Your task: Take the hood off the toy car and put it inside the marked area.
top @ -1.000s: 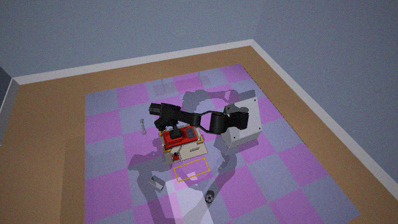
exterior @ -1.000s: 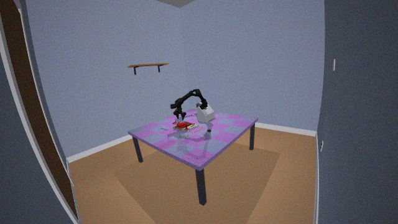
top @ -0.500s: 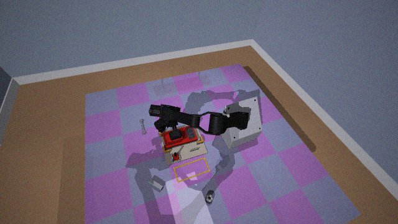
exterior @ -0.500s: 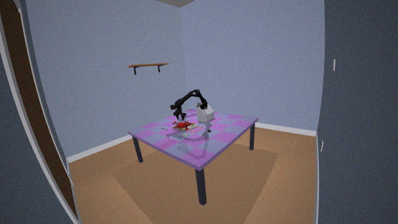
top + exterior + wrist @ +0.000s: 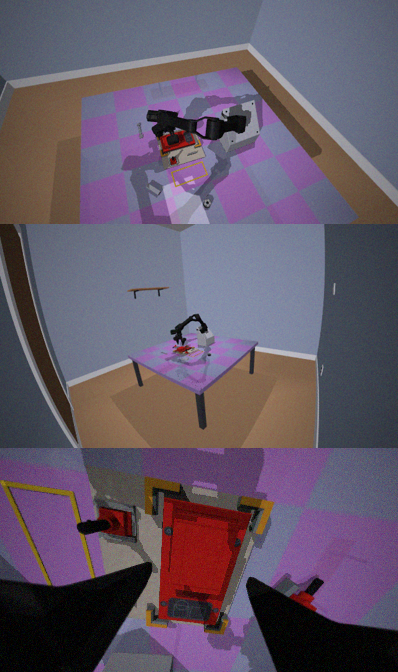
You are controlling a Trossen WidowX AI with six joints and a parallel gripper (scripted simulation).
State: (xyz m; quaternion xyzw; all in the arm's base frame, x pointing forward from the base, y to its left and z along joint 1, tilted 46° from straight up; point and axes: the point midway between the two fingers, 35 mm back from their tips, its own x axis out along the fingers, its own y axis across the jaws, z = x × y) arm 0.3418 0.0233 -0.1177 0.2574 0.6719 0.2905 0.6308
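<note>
Now: the red hood 50 mm below my gripper tip. The rest, counted from my gripper tip: wrench: 170 mm ahead, 150 mm to the right, 80 mm below; grey base plate: 70 mm below, 40 mm behind, 20 mm to the left.
</note>
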